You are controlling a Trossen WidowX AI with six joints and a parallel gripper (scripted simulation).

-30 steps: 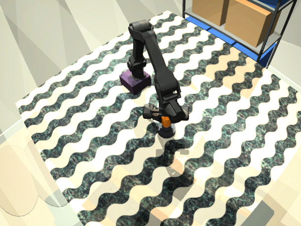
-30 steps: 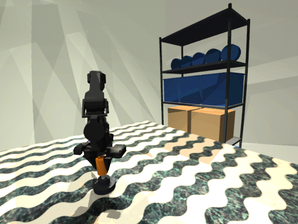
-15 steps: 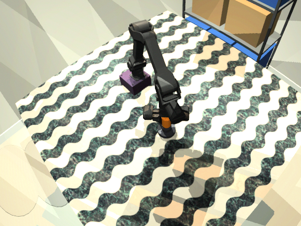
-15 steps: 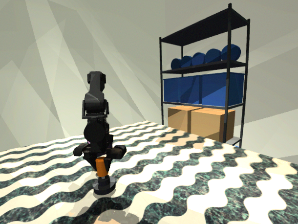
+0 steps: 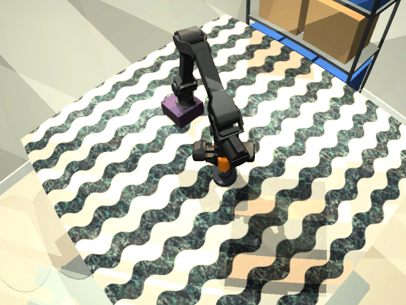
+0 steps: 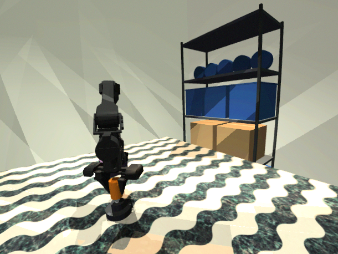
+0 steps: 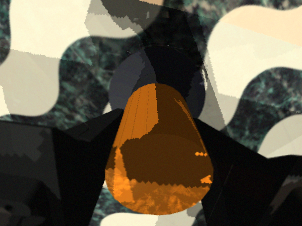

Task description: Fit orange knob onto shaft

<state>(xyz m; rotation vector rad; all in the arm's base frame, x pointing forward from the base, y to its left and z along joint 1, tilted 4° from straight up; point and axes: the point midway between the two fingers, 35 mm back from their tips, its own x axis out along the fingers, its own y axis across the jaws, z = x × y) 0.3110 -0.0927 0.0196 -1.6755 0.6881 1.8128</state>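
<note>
The orange knob is 3 cm above my gripper tip. The rest, counted from my gripper tip: round grey pedestal (4 cm below).
</note>
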